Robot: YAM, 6 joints.
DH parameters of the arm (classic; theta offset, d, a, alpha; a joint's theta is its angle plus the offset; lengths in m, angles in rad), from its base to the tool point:
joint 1: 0 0.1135 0.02 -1.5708
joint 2: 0 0 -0.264 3.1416
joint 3: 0.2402 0 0.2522 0
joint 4: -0.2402 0 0.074 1.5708
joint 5: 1.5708 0 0 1.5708
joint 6: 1.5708 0.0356 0 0
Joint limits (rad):
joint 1: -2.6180..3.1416
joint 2: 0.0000..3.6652
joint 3: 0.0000..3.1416
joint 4: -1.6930..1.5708
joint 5: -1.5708..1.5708
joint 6: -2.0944..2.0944
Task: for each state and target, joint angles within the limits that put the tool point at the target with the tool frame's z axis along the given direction. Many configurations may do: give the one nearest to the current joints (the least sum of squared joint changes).
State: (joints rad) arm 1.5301 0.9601 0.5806 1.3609 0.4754 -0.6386
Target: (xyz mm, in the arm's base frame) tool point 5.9 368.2 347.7 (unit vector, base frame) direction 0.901 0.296 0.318
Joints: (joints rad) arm 1.6438 1.8050 1.1832 1.5675 1.1679 -0.6386
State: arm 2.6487 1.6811 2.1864 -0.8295 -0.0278 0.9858
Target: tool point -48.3 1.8 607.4 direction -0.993 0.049 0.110
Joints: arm 3.1373 1.0839 2.2434 -1.0492 0.0447 0.9858
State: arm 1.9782 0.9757 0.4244 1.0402 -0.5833 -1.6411
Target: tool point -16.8 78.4 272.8 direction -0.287 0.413 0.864
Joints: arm 1.6737 0.4719 0.0021 1.5693 -0.2456 -1.6411
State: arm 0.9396 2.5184 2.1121 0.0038 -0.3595 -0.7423
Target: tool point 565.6 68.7 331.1 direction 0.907 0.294 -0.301
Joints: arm 0.1088 2.5018 2.6409 -0.4511 -0.1951 -0.7423
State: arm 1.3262 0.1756 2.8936 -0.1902 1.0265 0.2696
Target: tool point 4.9 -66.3 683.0 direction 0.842 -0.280 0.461
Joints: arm 1.1520 1.0608 2.2579 0.1879 1.0825 0.2696
